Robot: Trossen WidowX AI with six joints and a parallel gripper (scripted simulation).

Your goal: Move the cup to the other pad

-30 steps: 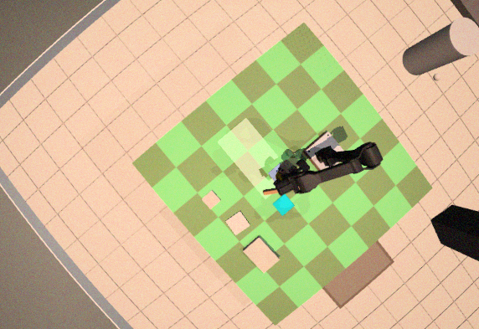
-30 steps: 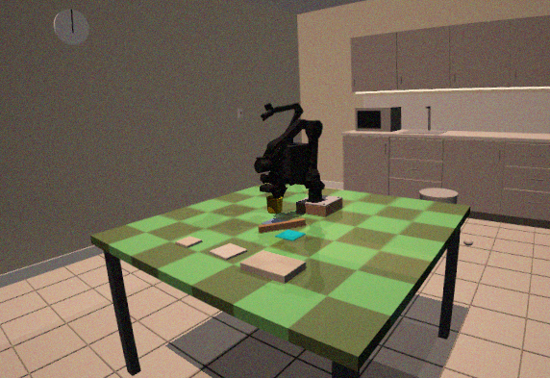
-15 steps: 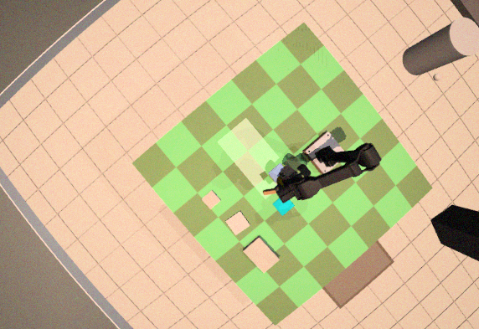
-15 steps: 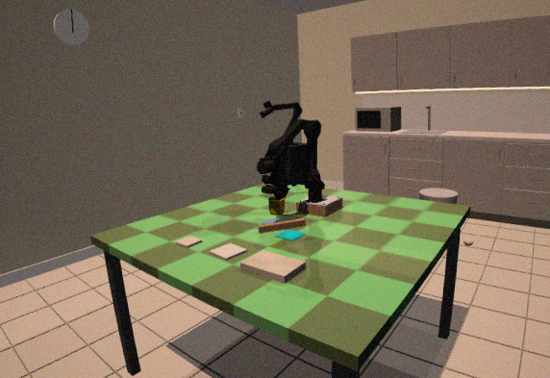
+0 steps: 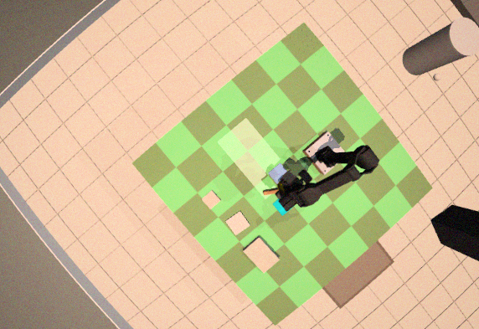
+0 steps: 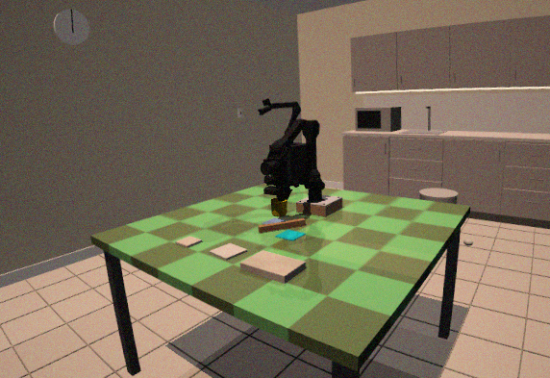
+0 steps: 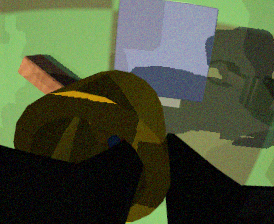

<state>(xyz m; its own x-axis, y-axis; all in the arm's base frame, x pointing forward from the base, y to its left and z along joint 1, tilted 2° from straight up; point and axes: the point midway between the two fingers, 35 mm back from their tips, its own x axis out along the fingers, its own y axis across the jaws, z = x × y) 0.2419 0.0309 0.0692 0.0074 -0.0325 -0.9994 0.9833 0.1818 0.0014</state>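
Now: the cyan pad 12 cm to the left of my gripper tip, 10 cm below it and 7 cm ahead of it. From my gripper tip the other things lie so: wooden bar (8 cm below, 4 cm to the left, 4 cm ahead); then yellow cup (2 cm ahead).
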